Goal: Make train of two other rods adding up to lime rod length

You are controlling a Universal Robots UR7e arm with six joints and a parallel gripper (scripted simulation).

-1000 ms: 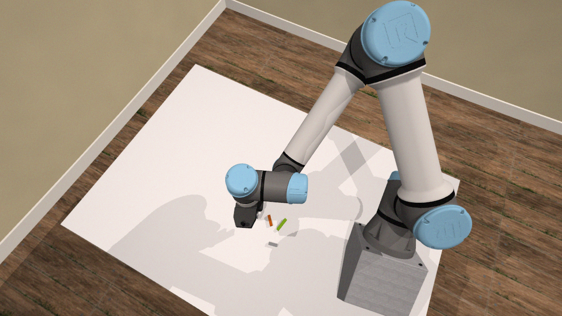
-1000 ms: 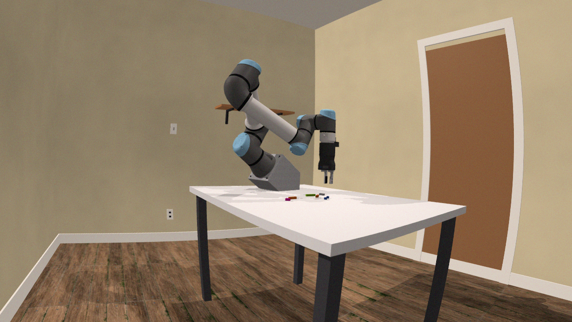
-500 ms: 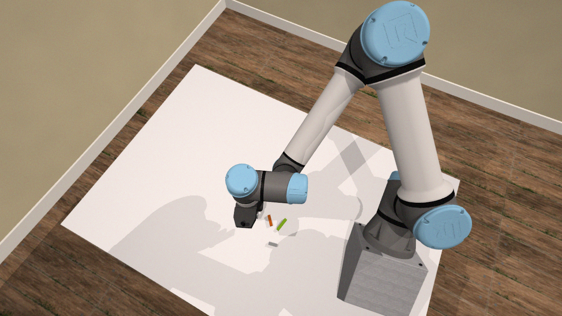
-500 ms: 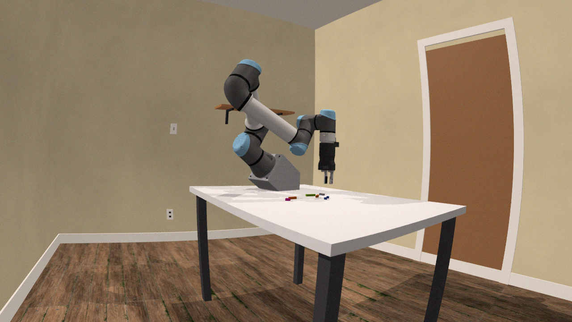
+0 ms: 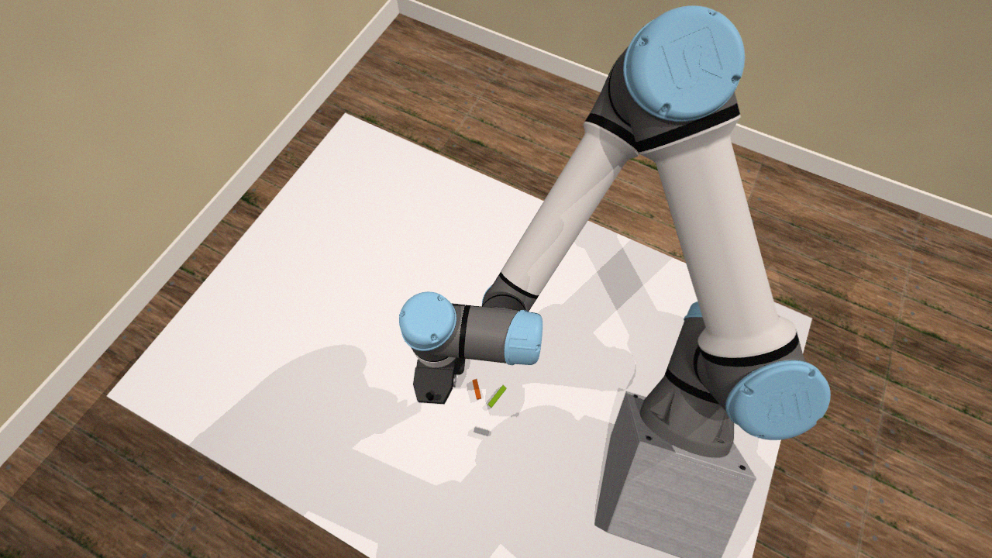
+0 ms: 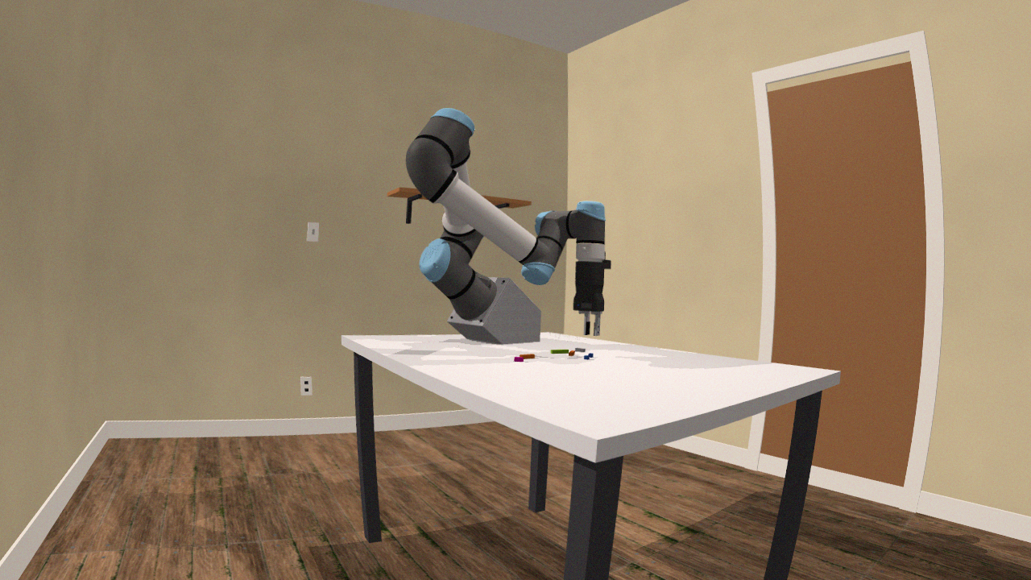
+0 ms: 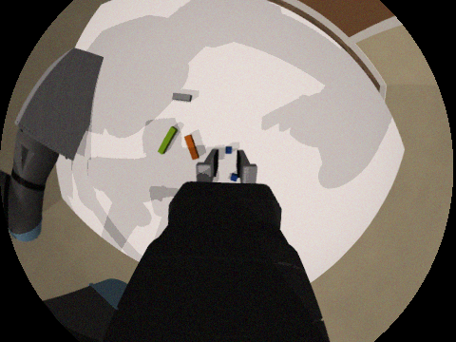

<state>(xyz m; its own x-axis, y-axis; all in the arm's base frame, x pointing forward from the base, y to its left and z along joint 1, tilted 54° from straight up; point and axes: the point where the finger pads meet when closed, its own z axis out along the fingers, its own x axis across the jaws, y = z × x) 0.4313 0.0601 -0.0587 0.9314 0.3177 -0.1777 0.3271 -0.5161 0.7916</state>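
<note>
Now: the lime rod 100 mm behind my hand, 20 mm to the right of it and 70 mm below it. Also, from my hand: magenta rod (30 mm behind, 220 mm to the right, 70 mm below); then grey rod (100 mm behind, 60 mm to the left, 70 mm below).
</note>
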